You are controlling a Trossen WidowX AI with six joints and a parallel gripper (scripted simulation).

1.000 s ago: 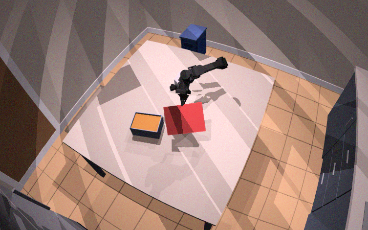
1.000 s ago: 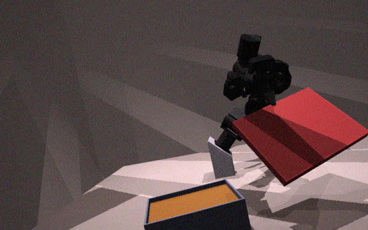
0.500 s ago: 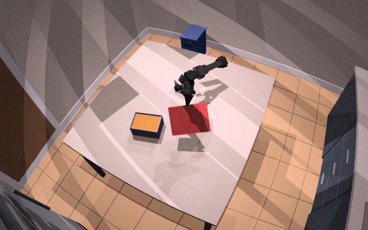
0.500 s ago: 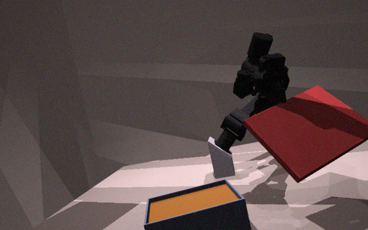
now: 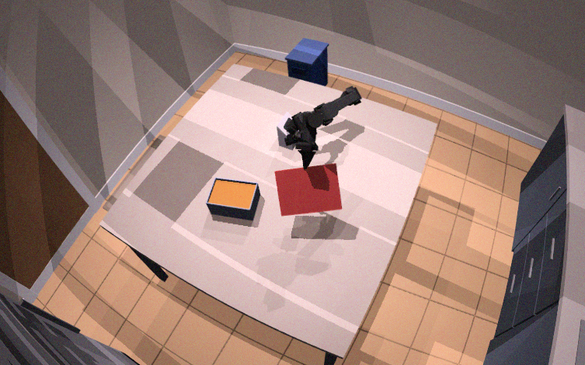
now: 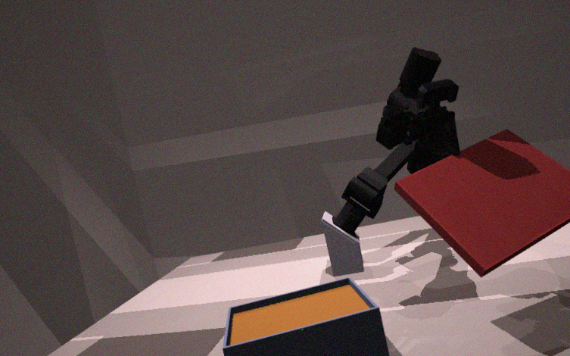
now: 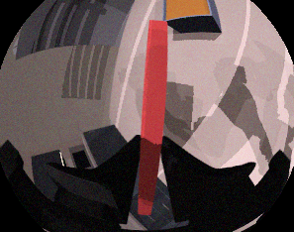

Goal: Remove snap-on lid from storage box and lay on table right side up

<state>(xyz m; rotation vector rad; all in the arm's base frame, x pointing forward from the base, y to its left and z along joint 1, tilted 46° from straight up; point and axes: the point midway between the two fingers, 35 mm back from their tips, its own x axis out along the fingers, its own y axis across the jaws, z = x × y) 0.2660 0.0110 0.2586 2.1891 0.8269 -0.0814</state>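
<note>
My gripper tip is now 5 cm short of the red lid, 5 cm above it and 3 cm to the right of it. From my gripper tip the other things lie so: storage box 29 cm to the right, 19 cm below, 12 cm ahead.
</note>
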